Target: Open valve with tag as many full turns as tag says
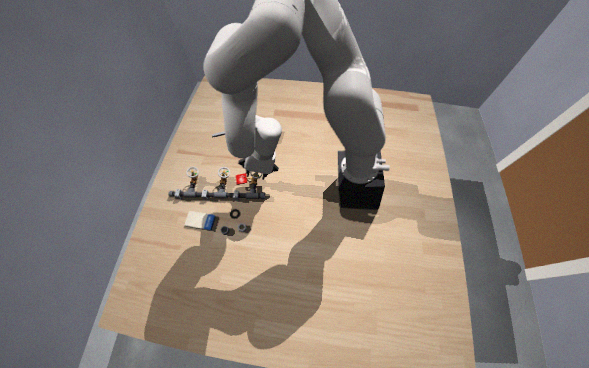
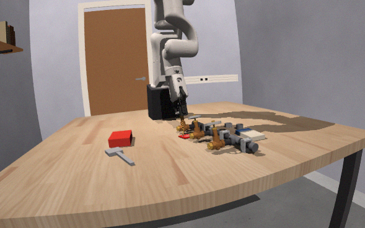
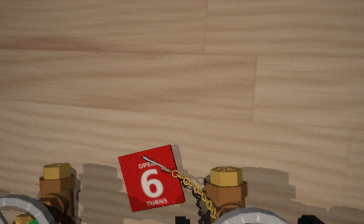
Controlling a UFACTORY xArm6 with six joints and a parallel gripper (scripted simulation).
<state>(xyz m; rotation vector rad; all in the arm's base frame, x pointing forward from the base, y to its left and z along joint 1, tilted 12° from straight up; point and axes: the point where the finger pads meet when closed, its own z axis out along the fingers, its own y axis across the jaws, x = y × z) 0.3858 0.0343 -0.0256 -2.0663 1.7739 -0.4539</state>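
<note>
My hand is 8 cm short of the red tag, 1 cm to the left of it and 8 cm above it. The rest, counted from my hand: grey hammer-like tool 21 cm ahead, 24 cm to the right, 8 cm below; then grey box 19 cm ahead, 21 cm to the left, 7 cm below; then red box 5 cm ahead, 25 cm to the right, 7 cm below.
</note>
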